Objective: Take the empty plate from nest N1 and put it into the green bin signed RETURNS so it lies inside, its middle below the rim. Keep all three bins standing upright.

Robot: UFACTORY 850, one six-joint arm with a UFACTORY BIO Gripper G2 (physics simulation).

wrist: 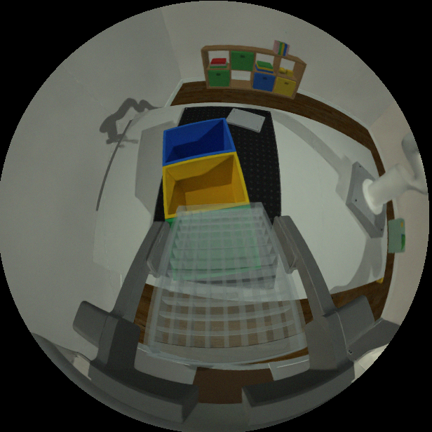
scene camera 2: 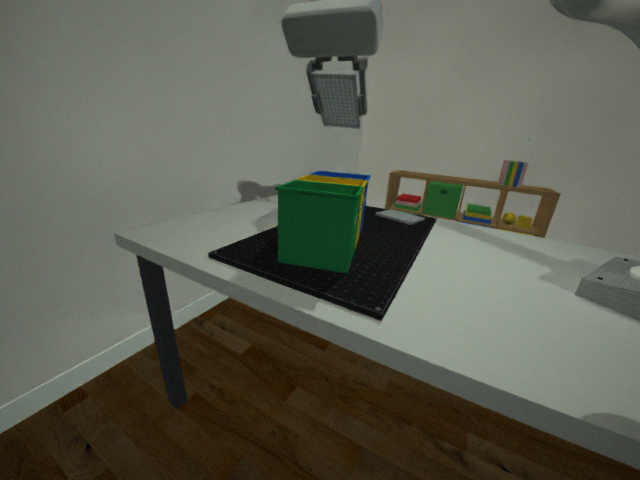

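Note:
My gripper [scene camera 2: 339, 105] [wrist: 220, 235] is shut on the clear gridded plate [scene camera 2: 338, 93] [wrist: 225, 320], with a finger on each long side. The plate is tilted steeply, its lower end pointing down, high above the bins and touching none of them. The green bin [scene camera 2: 317, 227] stands upright at the near end of the row in the scene view. In the wrist view it shows mostly through the plate; its inside is blurred there. The yellow bin [scene camera 2: 330, 180] [wrist: 207, 187] and the blue bin [scene camera 2: 343, 175] [wrist: 200, 145] stand upright behind it. Nest N1 cannot be made out.
The bins stand on a black perforated mat [scene camera 2: 385, 273] [wrist: 260, 175] on the white table [scene camera 2: 465, 310]. A pale flat piece [scene camera 2: 399, 216] [wrist: 246, 120] lies at the mat's far end. The grey robot base [scene camera 2: 610, 284] [wrist: 357, 200] is at the right. A wooden shelf [scene camera 2: 478, 181] stands beyond the table.

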